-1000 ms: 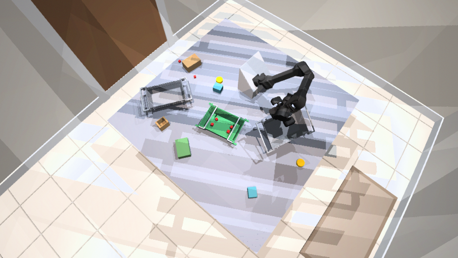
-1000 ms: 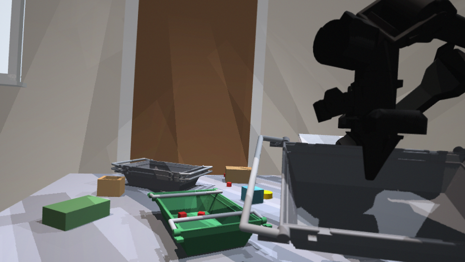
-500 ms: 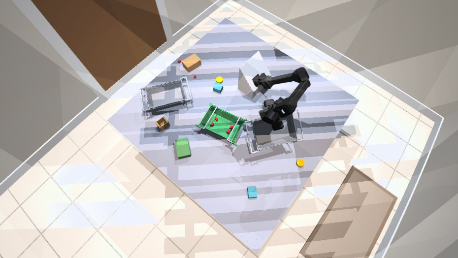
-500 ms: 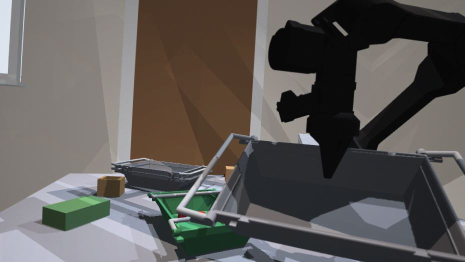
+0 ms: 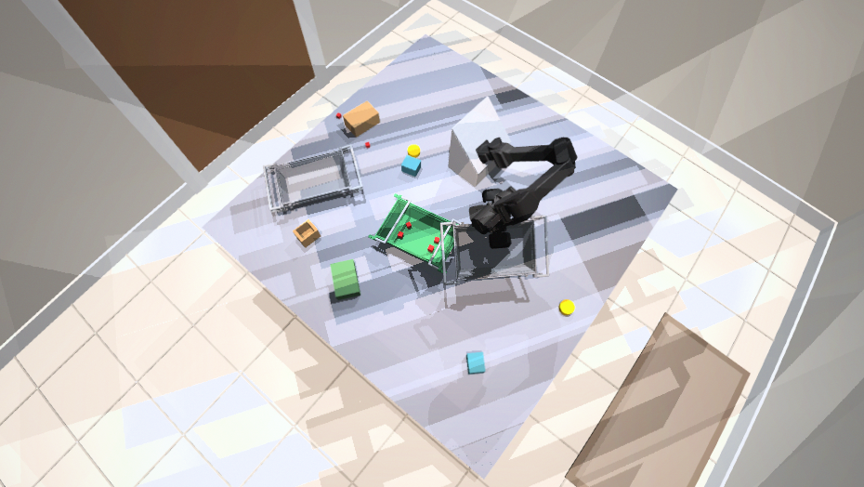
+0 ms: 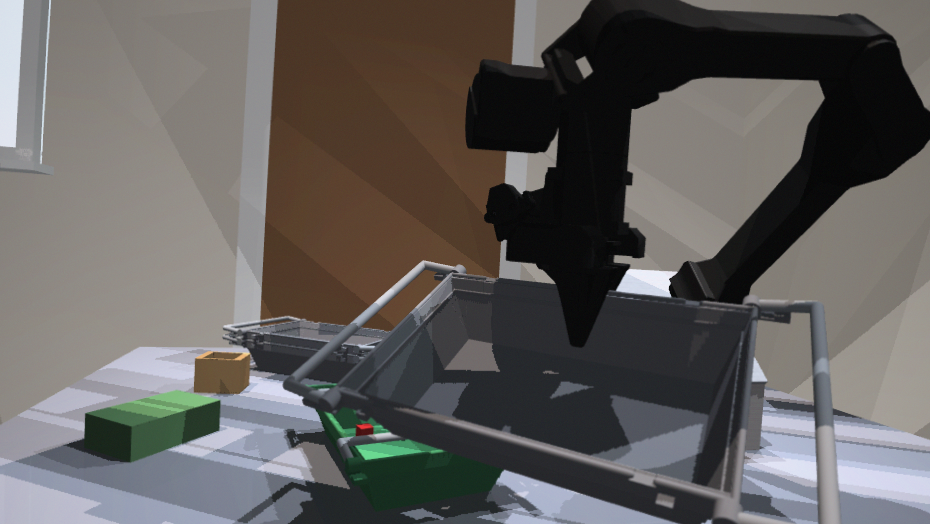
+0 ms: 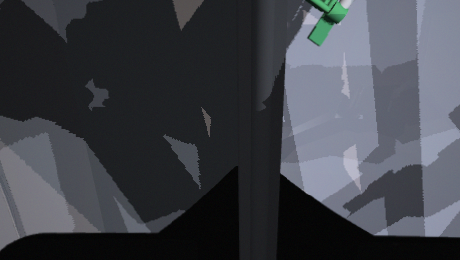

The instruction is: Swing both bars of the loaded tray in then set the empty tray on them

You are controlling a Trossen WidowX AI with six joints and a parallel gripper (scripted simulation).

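Right now my gripper tip is 5 cm short of the grey tray and 6 cm to the right of it. The rest, counted from my gripper tip: green block: 42 cm ahead, 27 cm to the right, 16 cm below; box: 40 cm ahead, 49 cm to the right, 16 cm below; red block: 17 cm ahead, 25 cm to the right, 16 cm below.
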